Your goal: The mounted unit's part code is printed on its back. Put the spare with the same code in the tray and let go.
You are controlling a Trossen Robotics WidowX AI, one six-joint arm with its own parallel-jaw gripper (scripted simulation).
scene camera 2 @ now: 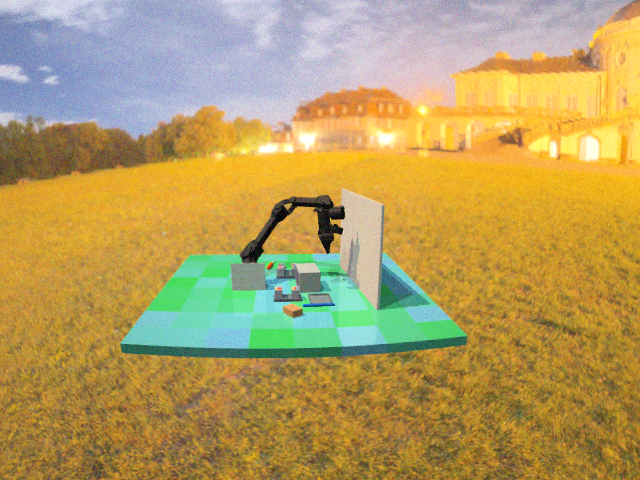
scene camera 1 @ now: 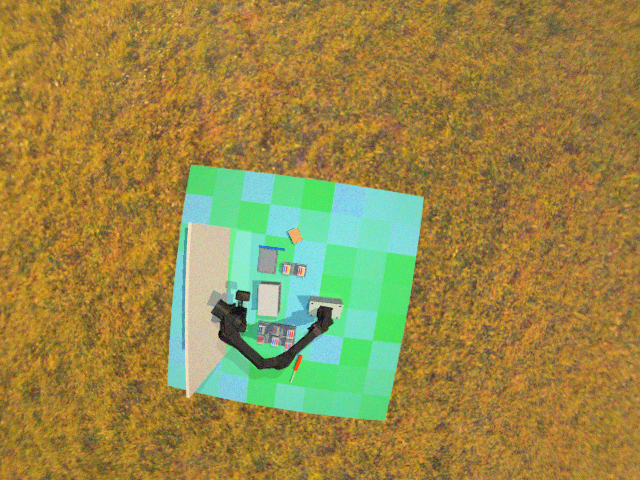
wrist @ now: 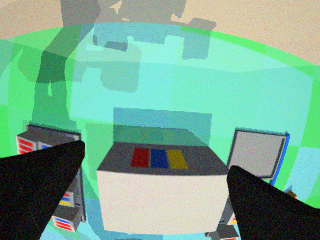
same spot on beige wall panel: [wrist: 286,32] = [scene camera 2: 364,279]
same spot on mounted unit: [scene camera 1: 269,292] = [scene camera 2: 307,270]
